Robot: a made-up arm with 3 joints. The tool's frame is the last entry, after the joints. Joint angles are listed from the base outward. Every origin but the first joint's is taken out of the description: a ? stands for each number. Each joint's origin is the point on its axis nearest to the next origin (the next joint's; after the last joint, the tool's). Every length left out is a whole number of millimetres.
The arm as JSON. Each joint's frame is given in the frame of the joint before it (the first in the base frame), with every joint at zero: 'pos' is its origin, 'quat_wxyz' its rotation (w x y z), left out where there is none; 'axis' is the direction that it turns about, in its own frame. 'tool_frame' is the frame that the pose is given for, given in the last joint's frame.
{
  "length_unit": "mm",
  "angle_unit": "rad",
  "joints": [
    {
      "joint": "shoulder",
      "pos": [
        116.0,
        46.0,
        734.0
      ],
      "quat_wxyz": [
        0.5,
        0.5,
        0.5,
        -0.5
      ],
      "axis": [
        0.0,
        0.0,
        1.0
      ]
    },
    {
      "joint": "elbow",
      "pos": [
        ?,
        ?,
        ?
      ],
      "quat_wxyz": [
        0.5,
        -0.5,
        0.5,
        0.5
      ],
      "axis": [
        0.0,
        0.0,
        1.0
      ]
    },
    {
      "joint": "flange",
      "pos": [
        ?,
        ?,
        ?
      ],
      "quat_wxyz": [
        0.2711,
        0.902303,
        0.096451,
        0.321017
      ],
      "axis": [
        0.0,
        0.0,
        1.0
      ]
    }
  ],
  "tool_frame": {
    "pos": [
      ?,
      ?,
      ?
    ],
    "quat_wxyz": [
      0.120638,
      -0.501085,
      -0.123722,
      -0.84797
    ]
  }
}
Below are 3 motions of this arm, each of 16 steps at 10 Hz.
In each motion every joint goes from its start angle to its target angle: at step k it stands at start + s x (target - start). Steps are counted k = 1, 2, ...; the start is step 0. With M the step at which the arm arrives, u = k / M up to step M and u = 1 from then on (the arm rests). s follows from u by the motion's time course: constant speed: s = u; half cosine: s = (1 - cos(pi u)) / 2; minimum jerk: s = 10 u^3 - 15 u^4 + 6 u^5.
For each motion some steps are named. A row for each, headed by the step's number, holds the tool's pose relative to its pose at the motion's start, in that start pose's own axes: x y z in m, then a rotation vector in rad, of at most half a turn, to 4 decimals.
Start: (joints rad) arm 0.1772 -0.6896 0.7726
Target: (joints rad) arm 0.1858 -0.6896 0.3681
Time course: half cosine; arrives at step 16
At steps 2, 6, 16:
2: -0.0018 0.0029 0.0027 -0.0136 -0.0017 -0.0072
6: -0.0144 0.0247 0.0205 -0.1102 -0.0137 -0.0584
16: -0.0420 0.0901 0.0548 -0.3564 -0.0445 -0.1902

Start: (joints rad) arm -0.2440 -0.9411 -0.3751
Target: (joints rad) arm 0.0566 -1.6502 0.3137
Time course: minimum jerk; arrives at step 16
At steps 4, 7, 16:
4: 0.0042 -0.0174 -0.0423 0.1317 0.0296 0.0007
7: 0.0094 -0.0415 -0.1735 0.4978 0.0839 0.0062
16: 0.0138 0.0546 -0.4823 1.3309 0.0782 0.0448

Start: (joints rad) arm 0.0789 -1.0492 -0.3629
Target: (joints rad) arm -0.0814 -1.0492 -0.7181
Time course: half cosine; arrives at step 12
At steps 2, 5, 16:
2: 0.0005 0.0028 0.0088 -0.0256 0.0053 -0.0049
5: 0.0036 0.0173 0.0474 -0.1427 0.0269 -0.0252
16: 0.0148 0.0570 0.1175 -0.3889 0.0590 -0.0568

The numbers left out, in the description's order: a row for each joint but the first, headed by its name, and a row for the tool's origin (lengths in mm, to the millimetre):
elbow: -221.0 319.0 0.0
flange: 59.0 -82.0 0.0
tool: 103.0 266.0 0.0

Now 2 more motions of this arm.
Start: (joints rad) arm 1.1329 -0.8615 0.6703
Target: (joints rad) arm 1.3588 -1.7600 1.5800
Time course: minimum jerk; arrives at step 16
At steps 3, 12, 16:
3: -0.0009 -0.0182 -0.0228 0.0792 -0.0117 0.0071
12: 0.0848 -0.0581 -0.4839 1.4105 -0.4026 0.3161
16: 0.1098 -0.0292 -0.5254 1.5632 -0.4722 0.3770

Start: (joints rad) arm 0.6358 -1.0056 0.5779
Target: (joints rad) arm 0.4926 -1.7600 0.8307
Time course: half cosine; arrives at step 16
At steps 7, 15, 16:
7: -0.0187 -0.0673 -0.0751 0.3681 0.0446 -0.0816
15: -0.0756 -0.0883 -0.2068 0.8943 0.0515 -0.2355
16: -0.0767 -0.0879 -0.2089 0.9027 0.0510 -0.2384

